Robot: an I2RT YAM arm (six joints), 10 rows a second.
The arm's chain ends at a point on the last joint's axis. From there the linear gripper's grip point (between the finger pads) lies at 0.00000 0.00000 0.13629 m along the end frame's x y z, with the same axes.
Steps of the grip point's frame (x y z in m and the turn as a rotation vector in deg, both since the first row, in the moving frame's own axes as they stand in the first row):
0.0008 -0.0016 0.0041 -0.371 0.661 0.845
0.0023 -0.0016 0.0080 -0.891 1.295 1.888
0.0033 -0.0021 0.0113 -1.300 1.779 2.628
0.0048 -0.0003 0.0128 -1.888 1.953 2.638
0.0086 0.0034 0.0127 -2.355 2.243 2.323
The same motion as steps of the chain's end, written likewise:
-0.0008 -0.0025 0.0041 -0.371 0.661 0.845
-0.0007 -0.0038 0.0081 -0.891 1.295 1.888
-0.0009 -0.0053 0.0114 -1.300 1.779 2.628
0.0003 -0.0049 0.0130 -1.888 1.953 2.638
0.0034 -0.0023 0.0129 -2.355 2.243 2.323

